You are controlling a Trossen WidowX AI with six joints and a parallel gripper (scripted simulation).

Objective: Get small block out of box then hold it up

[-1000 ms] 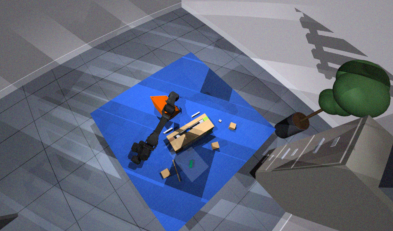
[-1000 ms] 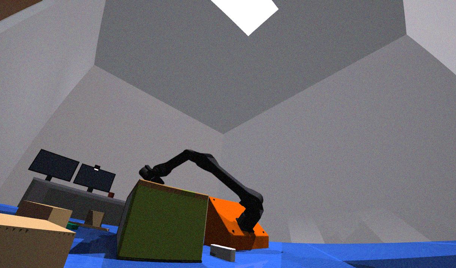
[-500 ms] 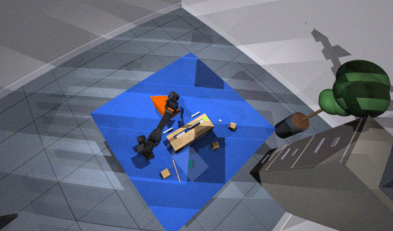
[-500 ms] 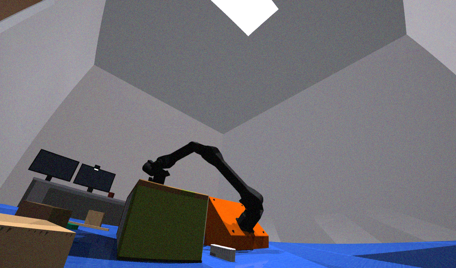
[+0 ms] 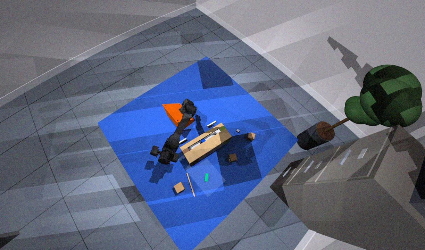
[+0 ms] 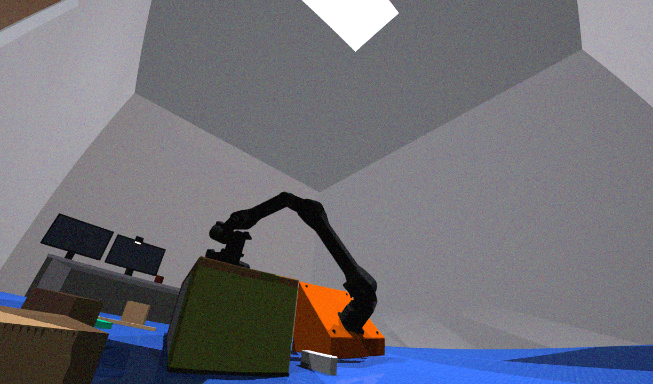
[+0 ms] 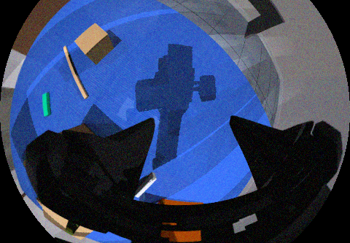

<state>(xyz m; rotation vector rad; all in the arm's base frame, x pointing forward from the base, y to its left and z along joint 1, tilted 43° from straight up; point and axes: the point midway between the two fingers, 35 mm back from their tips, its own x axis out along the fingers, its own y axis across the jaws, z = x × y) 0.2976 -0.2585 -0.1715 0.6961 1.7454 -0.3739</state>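
My gripper tip is 30 mm short of the blue block, 330 mm to the right of it and 50 mm above it. Round my gripper tip: thin stick (250 mm ahead, 80 mm to the left, 130 mm below); then tan box (20 mm ahead, 340 mm to the left, 80 mm below); then green piece (270 mm ahead, 210 mm to the left, 130 mm below).
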